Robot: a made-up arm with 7 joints. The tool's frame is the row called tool. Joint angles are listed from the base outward.
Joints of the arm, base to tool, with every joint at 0 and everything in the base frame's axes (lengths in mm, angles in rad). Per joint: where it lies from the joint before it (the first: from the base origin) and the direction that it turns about. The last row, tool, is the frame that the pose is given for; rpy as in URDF.
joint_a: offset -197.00 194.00 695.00 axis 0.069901 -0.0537 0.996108
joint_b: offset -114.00 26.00 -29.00 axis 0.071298 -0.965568 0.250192
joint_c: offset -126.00 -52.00 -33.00 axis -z
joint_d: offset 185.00 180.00 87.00 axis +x
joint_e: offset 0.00 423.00 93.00 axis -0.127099 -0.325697 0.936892
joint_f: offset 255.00 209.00 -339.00 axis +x
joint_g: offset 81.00 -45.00 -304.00 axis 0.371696 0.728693 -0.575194
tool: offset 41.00 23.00 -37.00 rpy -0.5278 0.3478 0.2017
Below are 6 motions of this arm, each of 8 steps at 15 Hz.
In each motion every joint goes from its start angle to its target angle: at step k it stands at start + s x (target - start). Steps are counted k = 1, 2, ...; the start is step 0. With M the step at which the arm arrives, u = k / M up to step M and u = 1 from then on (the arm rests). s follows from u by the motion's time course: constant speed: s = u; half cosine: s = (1 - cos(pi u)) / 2; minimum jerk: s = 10 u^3 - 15 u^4 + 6 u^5.
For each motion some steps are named. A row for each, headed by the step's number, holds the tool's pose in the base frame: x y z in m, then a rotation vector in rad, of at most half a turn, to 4 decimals.
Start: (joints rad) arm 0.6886 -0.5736 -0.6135 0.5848 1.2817 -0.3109 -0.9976
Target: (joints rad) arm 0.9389 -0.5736 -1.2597 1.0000 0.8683 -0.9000 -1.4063
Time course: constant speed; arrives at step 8
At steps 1, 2, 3, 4, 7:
1: -1.1868 0.9160 1.0332 0.5017 -1.8331 1.4926
2: -1.2074 0.8402 1.0987 0.5552 -1.8683 1.4509
3: -1.2198 0.7611 1.1580 0.6083 -1.8963 1.4170
4: -1.2241 0.6803 1.2110 0.6618 -1.9186 1.3915
7: -1.1930 0.4385 1.3321 0.8341 -1.9658 1.3651

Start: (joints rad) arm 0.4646 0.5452 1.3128 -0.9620 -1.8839 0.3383 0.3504
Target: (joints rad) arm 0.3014 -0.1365 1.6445 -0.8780 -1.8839 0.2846 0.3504
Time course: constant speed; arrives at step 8
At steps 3, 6, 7, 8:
3: -0.1920 -0.1013 -0.1031 0.5398 0.3242 -2.5423
6: -0.4183 -0.1582 -0.0820 0.2984 0.2752 -2.8479
7: -0.4932 -0.1681 -0.0626 0.2127 0.2476 -2.9462
8: -0.5666 -0.1733 -0.0375 0.1239 0.2136 -3.0419

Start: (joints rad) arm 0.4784 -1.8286 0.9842 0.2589 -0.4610 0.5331 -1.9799
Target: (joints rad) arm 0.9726 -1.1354 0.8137 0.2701 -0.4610 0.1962 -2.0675
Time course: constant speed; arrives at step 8
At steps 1, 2, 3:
1: -0.5687 -0.2457 -0.2621 -2.0711 0.5326 0.6629
2: -0.4850 -0.1969 -0.2957 -2.0425 0.4059 0.7020
3: -0.4083 -0.1380 -0.3203 -2.0102 0.2777 0.7454

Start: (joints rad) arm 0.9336 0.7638 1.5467 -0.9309 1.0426 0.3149 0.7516
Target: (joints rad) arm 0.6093 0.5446 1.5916 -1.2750 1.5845 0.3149 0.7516
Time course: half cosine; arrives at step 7
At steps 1, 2, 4, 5, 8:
1: 0.4513 0.6847 0.0670 -0.3925 0.6916 0.5952
2: 0.4335 0.6156 -0.0031 -0.4637 0.7534 0.5940
4: 0.3172 0.3978 -0.1864 -0.6361 0.9773 0.6186
5: 0.2300 0.2986 -0.2527 -0.6900 1.0984 0.6460
8: 0.1310 0.2128 -0.3004 -0.7220 1.2181 0.6814

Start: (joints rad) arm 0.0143 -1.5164 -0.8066 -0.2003 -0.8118 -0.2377 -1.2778
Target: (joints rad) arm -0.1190 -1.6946 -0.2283 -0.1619 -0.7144 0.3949 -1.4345
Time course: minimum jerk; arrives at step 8
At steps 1, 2, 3, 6, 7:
1: -0.8575 0.8760 0.5751 -0.6244 0.7853 1.4036
2: -0.8476 0.8970 0.5475 -0.6227 0.8263 1.3284
3: -0.8274 0.9318 0.4892 -0.6279 0.9009 1.1798
6: -0.7652 0.9706 0.2455 -0.7394 1.1108 0.6482
7: -0.7605 0.9638 0.2098 -0.7664 1.1333 0.5761

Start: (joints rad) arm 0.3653 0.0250 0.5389 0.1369 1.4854 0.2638 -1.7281
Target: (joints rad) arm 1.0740 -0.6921 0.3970 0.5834 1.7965 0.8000 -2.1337
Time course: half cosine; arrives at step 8
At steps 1, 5, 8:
1: -0.0152 1.2228 0.3838 -0.4859 -2.4825 1.1763
5: -0.6904 1.1495 0.4342 0.7904 -2.4111 0.9833
8: -0.9142 0.9944 0.4911 1.2339 -2.1714 0.8318

